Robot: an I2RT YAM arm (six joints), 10 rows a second.
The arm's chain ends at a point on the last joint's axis. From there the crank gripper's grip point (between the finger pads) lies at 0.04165 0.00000 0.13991 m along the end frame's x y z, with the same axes.
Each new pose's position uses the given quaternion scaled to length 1; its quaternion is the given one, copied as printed.
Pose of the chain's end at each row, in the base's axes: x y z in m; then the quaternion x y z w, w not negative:
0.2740, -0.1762, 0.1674, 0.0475, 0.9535, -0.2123, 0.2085
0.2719, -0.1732, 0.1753, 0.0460, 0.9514, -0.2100, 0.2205
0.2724, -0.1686, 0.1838, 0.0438, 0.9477, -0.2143, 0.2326
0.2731, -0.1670, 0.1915, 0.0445, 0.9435, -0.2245, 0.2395
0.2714, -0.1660, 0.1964, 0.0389, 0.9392, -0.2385, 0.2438
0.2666, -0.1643, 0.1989, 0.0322, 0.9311, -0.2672, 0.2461
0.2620, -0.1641, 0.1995, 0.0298, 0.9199, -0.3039, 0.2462
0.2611, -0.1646, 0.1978, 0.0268, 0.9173, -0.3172, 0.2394
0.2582, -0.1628, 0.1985, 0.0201, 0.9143, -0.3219, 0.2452
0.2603, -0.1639, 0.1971, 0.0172, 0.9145, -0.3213, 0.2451
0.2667, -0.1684, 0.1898, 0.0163, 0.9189, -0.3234, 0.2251
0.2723, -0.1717, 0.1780, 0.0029, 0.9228, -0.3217, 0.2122
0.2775, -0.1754, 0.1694, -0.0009, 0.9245, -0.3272, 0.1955
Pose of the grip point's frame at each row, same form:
0.2890, -0.2355, 0.0349, 0.0475, 0.9535, -0.2123, 0.2085
0.2905, -0.2322, 0.0431, 0.0460, 0.9514, -0.2100, 0.2205
0.2945, -0.2290, 0.0527, 0.0438, 0.9477, -0.2143, 0.2326
0.2968, -0.2302, 0.0621, 0.0445, 0.9435, -0.2245, 0.2395
0.2963, -0.2331, 0.0692, 0.0389, 0.9392, -0.2385, 0.2438
0.2918, -0.2391, 0.0761, 0.0322, 0.9311, -0.2672, 0.2461
0.2863, -0.2483, 0.0828, 0.0298, 0.9199, -0.3039, 0.2462
0.2833, -0.2521, 0.0831, 0.0268, 0.9173, -0.3172, 0.2394
0.2825, -0.2516, 0.0852, 0.0201, 0.9143, -0.3219, 0.2452
0.2849, -0.2526, 0.0838, 0.0172, 0.9145, -0.3213, 0.2451
0.2857, -0.2574, 0.0757, 0.0163, 0.9189, -0.3234, 0.2251
0.2889, -0.2604, 0.0633, 0.0029, 0.9228, -0.3217, 0.2122
0.2897, -0.2654, 0.0551, -0.0009, 0.9245, -0.3272, 0.1955

